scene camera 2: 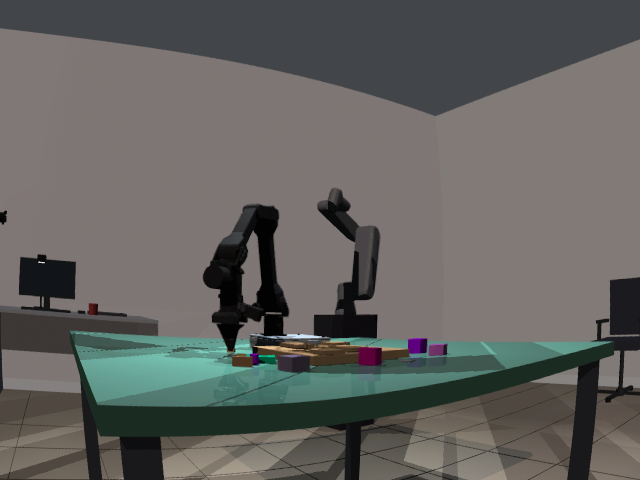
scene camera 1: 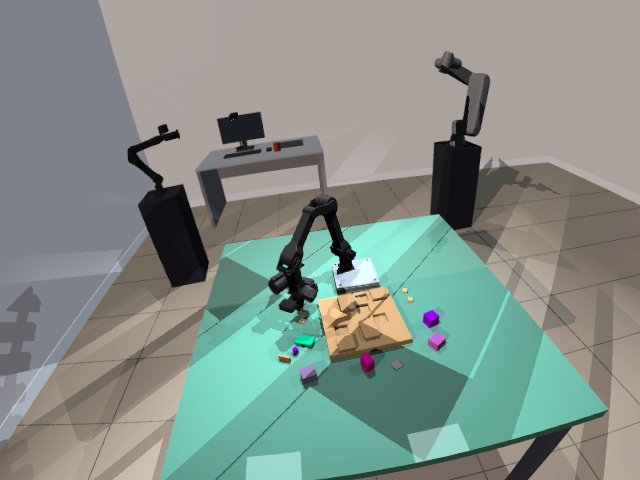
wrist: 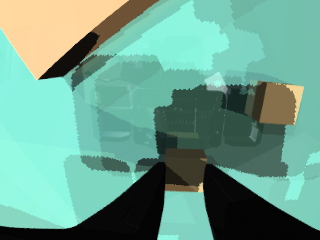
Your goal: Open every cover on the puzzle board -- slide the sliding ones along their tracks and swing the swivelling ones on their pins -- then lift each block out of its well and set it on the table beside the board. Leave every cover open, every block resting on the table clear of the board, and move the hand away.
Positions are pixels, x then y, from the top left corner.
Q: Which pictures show my gripper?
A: Scene camera 2, scene camera 1 and the wrist view: all of them.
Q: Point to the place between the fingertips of my gripper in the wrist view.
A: At 184, 170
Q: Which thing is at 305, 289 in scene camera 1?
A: My gripper.
